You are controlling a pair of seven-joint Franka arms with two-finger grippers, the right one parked.
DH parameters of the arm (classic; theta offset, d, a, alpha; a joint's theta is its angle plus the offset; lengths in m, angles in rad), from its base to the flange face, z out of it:
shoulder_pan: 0 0.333 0 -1.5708
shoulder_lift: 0 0 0 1.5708
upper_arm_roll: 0 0.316 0.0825 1.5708
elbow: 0 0 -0.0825 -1.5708
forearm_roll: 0 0.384 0 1.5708
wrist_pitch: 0 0 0.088 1.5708
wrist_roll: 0 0.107 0 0
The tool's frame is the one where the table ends.
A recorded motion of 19 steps. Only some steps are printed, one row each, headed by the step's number.
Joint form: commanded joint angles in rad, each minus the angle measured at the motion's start. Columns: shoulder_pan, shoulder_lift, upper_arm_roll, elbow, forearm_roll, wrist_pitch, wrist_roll.
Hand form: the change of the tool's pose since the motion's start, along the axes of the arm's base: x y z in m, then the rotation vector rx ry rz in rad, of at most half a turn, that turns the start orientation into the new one. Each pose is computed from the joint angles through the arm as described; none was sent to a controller.
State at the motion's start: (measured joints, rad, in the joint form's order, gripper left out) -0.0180 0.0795 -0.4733 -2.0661 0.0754 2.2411 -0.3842
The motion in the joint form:
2: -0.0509 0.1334 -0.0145 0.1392 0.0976 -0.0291 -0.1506
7: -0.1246 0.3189 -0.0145 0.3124 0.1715 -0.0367 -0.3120
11: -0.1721 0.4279 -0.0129 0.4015 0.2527 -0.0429 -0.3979
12: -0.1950 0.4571 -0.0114 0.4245 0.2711 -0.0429 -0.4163
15: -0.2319 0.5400 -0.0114 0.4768 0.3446 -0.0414 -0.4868
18: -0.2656 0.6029 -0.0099 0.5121 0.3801 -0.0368 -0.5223
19: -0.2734 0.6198 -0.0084 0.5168 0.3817 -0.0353 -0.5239
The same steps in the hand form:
2: 0.0203 -0.0419 -0.0078 0.0052 -0.0034 0.0436
7: 0.0461 -0.0918 -0.0341 -0.0294 0.0103 0.1174
11: 0.0550 -0.1201 -0.0605 -0.0133 0.0059 0.1341
12: 0.0531 -0.1330 -0.0686 -0.0105 0.0056 0.1268
15: 0.0530 -0.1545 -0.0978 0.0126 -0.0009 0.1350
18: 0.0479 -0.1734 -0.1229 0.0223 0.0068 0.1282
19: 0.0456 -0.1771 -0.1320 0.0254 0.0170 0.1235

